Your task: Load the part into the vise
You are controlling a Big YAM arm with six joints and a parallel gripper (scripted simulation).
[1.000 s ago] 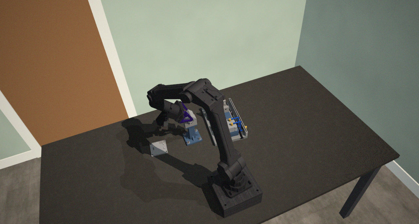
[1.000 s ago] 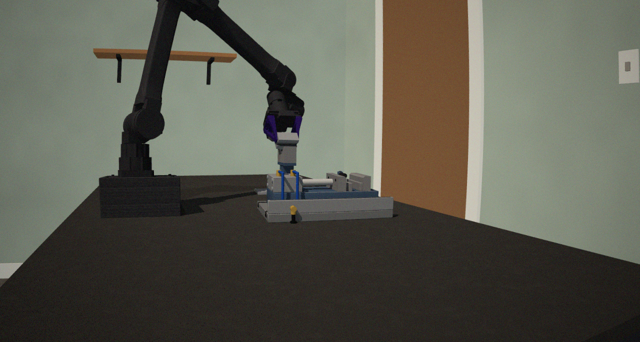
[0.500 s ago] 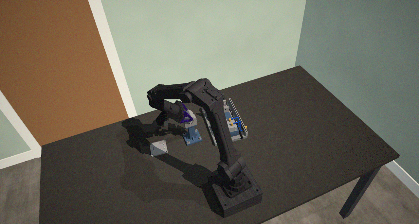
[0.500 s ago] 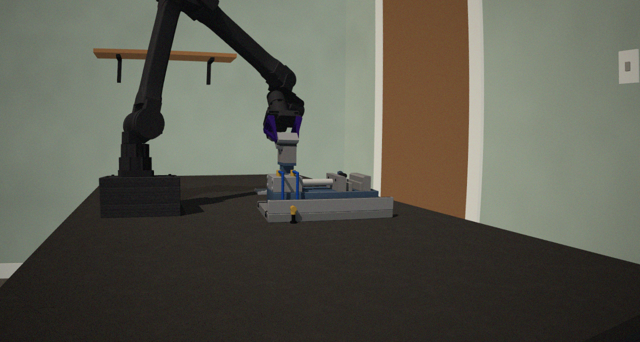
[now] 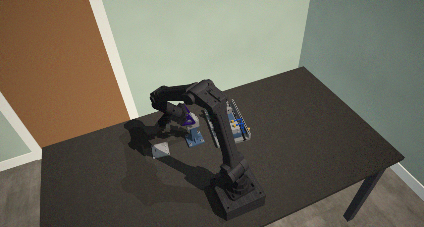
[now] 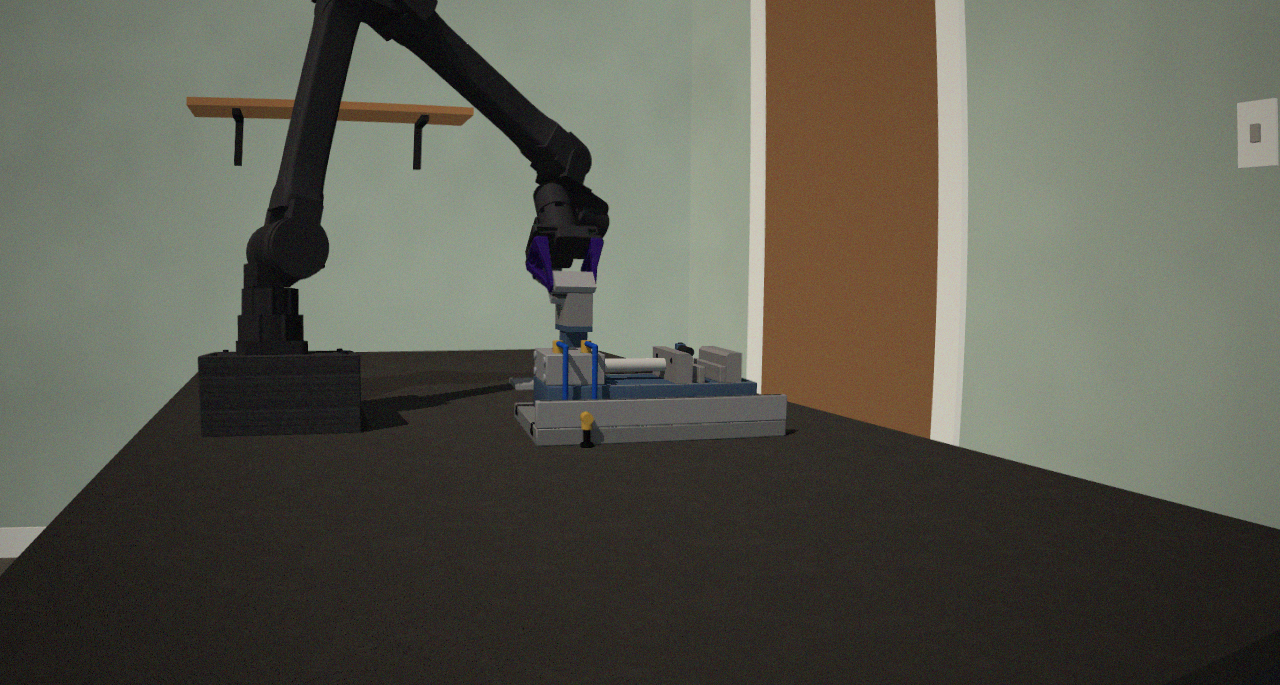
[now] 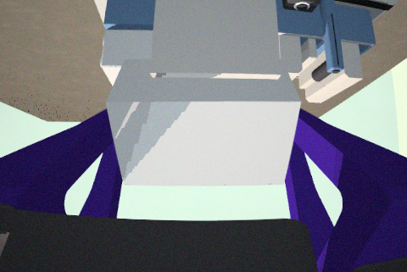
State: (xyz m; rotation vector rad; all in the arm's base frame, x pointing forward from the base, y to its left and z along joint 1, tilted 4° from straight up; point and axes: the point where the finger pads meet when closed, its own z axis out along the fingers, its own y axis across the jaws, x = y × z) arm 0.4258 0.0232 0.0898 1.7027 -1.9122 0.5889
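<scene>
The part lies 10 mm below my hand. Also, from my hand: grey infeed plate 200 mm to the left, 170 mm below, 30 mm ahead.
</scene>
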